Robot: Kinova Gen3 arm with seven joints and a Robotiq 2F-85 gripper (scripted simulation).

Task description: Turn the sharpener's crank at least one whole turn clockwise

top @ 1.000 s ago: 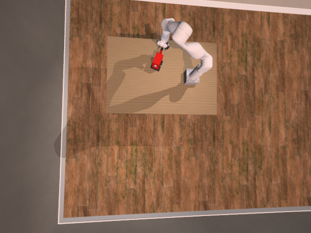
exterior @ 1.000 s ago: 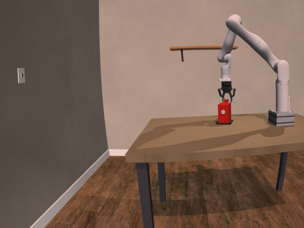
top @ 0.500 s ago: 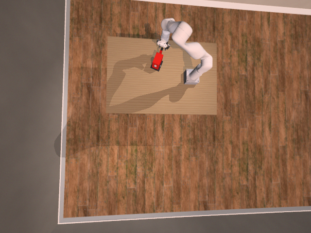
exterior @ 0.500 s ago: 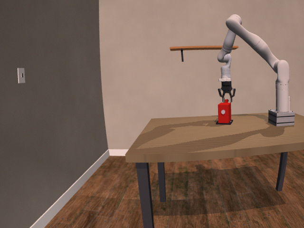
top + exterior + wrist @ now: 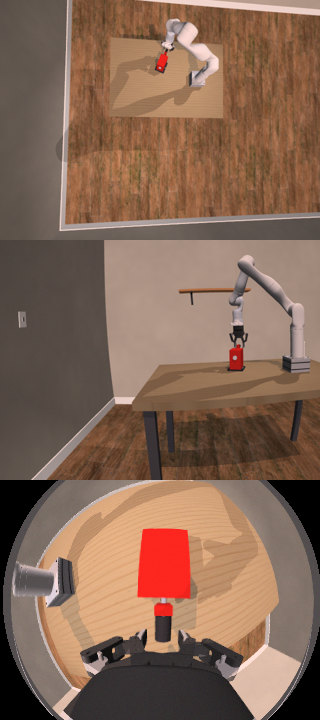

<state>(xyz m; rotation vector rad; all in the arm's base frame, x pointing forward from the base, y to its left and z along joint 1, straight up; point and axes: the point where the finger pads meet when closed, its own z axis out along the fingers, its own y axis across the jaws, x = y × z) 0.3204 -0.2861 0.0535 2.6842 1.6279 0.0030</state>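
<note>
Now: the dark crank knob 10 mm to the left of my hand and 10 mm ahead of it.
</note>
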